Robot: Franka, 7 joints.
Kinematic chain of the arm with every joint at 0, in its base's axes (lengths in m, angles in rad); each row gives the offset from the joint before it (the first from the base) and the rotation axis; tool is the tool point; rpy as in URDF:
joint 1: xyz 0 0 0.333 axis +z
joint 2: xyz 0 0 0 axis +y
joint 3: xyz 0 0 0.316 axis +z
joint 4: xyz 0.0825 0 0 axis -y
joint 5: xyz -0.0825 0 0.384 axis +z
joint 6: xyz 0 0 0 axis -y
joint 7: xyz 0.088 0 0 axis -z
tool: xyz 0 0 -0.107 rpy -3.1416 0 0
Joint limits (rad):
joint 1: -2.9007..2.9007
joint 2: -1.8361..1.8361
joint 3: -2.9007..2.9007
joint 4: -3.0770..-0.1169
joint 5: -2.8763..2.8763
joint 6: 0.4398..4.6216
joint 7: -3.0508..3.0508
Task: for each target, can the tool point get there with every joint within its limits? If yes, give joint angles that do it. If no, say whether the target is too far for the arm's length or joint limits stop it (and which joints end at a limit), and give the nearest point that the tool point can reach.
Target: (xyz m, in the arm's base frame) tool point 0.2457 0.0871 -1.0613
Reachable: no: too far | nearest point 0.2578 0.0914 -0.3607 | short by 0.701 m
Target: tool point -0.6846 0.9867 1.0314
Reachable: no: too far | nearest point -0.4228 0.6093 0.7643 | short by 0.531 m
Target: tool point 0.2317 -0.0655 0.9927
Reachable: yes | joints 0.4197 -0.0615 -1.0518 -0.4929 1.0420 0.7730 1.1208
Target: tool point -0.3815 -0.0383 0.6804
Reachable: yes | joints 1.3685 -1.3683 1.1446 -2.0968 1.6207 3.9245 0.7350
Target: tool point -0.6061 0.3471 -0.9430
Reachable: no: too far | nearest point -0.4069 0.2330 -0.3273 | short by 0.657 m
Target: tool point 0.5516 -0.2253 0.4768
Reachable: yes | joints 0.5506 1.5410 -1.6758 -1.9588 0.6429 4.1708 -2.4791
